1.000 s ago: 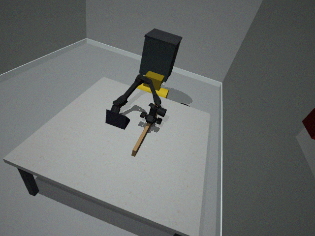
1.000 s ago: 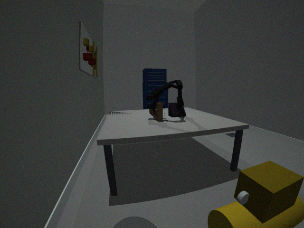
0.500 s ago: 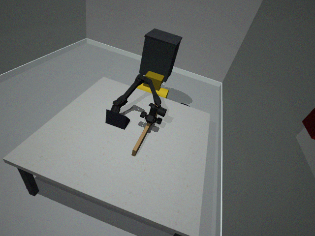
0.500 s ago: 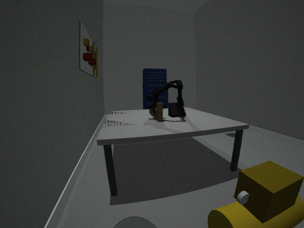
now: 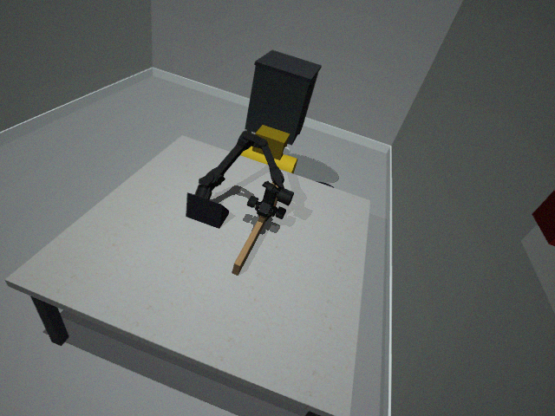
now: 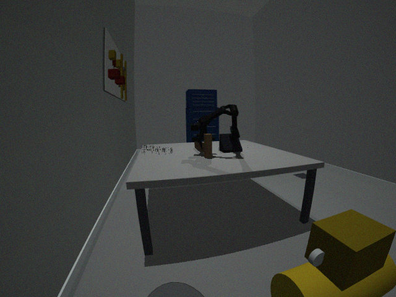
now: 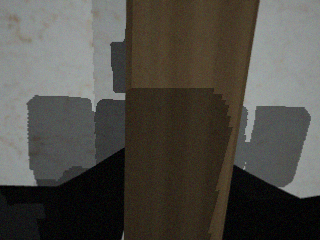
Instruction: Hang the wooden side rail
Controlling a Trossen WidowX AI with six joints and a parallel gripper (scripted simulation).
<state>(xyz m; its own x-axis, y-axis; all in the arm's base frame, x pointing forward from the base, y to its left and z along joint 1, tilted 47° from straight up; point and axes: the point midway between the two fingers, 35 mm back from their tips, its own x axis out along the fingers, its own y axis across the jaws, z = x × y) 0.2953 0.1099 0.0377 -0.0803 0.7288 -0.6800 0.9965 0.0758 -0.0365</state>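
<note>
Right now my gripper tip is 130 mm to the right of the headboard post and 40 mm below it.
</note>
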